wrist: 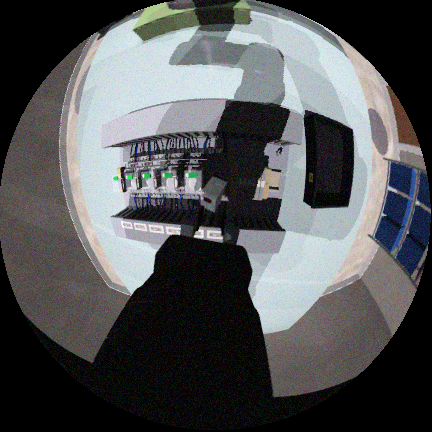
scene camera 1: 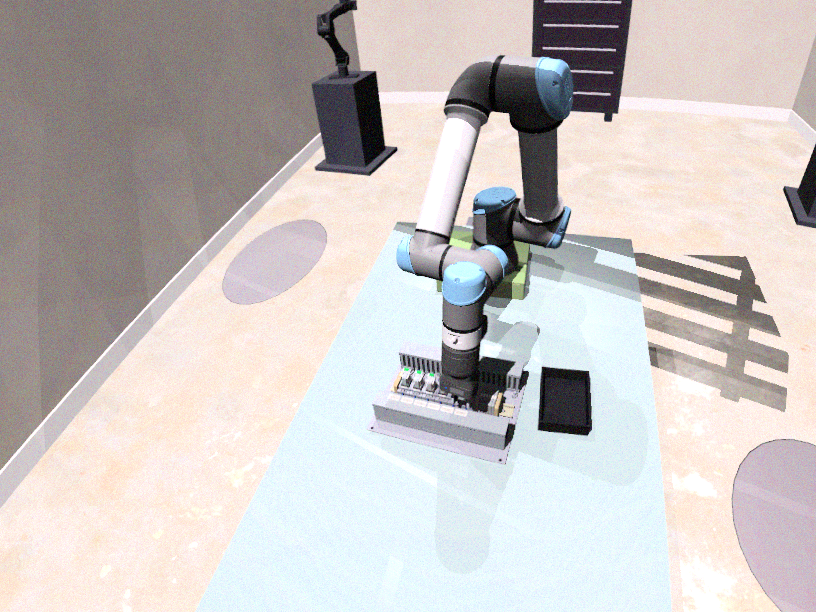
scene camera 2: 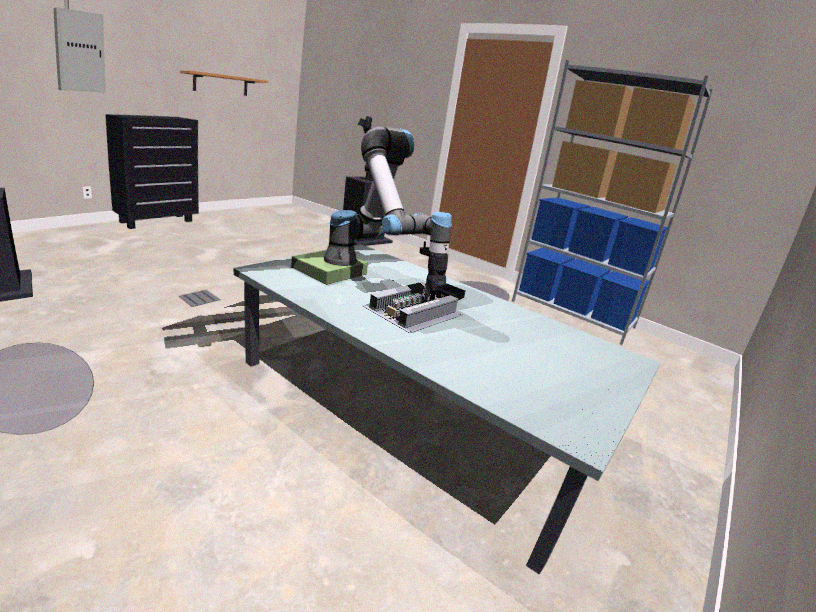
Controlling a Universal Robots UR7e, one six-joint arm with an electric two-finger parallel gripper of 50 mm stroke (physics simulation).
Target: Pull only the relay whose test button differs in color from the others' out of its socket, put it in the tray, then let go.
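Places are measured from the arm's base along level axes (x ahead, y right, z down), in centimetres.
Where they show: gripper, fingertip midpoint: [wrist: 212, 214] [scene camera 1: 461, 402] [scene camera 2: 430, 299]; arm's base, link origin: [scene camera 2: 340, 260].
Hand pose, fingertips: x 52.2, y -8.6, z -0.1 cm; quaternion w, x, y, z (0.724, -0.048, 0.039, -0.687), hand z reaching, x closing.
Each offset is from my fingertips to the top centre of the thing. "pt": to the spot under its first point.
The relay with a dark red test button @(dx -3.0, dy +0.0, dz -1.9 cm) [wrist: 214, 194] sits at the right end of the relay row in the wrist view. It is tilted and turned out of line with the others; whether its pins are in the socket is hidden. The relays with green buttons [wrist: 194, 181] [scene camera 1: 431, 382] stand in line to its left. My gripper [wrist: 212, 214] [scene camera 1: 464, 399] [scene camera 2: 433, 291] is partly open, pointing down low over the row at the tilted relay, with nothing gripped. The arm hides that relay in scene camera 1. The black tray @(dx -11.5, dy -20.8, dz +2.5 cm) [scene camera 1: 564, 428] [wrist: 309, 150] stands right of the panel.
Slotted grey wire ducts [scene camera 1: 438, 421] [wrist: 162, 119] run along both long sides of the relay row. Beige terminal blocks @(pt dx -4.6, dy -9.3, dz +5.6 cm) [wrist: 272, 183] stand to the right of the tilted relay, between it and the tray. The green robot base [scene camera 2: 327, 269] is behind the panel.
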